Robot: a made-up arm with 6 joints.
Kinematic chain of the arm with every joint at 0, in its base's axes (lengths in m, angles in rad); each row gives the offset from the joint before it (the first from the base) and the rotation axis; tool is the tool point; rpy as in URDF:
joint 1: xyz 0 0 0.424 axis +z
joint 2: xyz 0 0 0 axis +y
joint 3: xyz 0.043 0 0.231 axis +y
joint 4: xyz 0.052 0 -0.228 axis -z
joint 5: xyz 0 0 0 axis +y
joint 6: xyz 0.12 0 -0.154 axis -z
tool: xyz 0 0 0 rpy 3.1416 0 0
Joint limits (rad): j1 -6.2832..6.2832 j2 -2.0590..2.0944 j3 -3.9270..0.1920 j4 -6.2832..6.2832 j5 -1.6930..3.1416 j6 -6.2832..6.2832
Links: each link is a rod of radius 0.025 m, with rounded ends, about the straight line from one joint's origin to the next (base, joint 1, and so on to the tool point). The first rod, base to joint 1, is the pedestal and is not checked.
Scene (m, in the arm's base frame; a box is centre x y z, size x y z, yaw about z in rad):
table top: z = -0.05
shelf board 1: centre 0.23 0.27 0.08 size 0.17 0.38 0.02 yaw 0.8
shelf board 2: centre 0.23 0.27 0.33 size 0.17 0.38 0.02 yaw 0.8
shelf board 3: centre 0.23 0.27 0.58 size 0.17 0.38 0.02 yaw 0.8
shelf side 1: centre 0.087 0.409 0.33 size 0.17 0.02 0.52 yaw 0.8
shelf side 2: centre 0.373 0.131 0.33 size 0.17 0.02 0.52 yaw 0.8
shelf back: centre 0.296 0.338 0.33 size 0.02 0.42 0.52 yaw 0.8
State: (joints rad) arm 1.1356 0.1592 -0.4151 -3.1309 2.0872 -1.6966
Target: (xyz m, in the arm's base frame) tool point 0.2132 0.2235 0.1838
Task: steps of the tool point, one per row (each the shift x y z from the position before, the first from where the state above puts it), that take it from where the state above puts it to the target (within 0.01 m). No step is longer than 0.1 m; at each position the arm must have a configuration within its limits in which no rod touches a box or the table.
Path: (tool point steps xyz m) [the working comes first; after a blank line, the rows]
Joints at the target: 0.8817 0.8186 -0.4676 -3.0158 1.8192 -1.6966
Straight joint move there: touches shelf board 2.

1: -0.0075 -0.0226 -0.0195
2: -0.0170 -0.0258 -0.0162
3: -0.0250 -0.0269 -0.0087
4: -0.0306 -0.0260 0.0023
5: -0.0324 -0.0239 0.0149
6: -0.0302 -0.0216 0.0273
7: 0.0245 0.0157 -0.0496
8: 0.0211 0.0048 -0.0537
9: 0.0174 -0.0077 -0.0538
10: 0.0137 -0.0198 -0.0492
11: 0.0107 -0.0303 -0.0405
12: 0.0080 -0.0379 -0.0288
13: 0.0485 0.0521 -0.0054
14: 0.0494 0.0487 0.0054

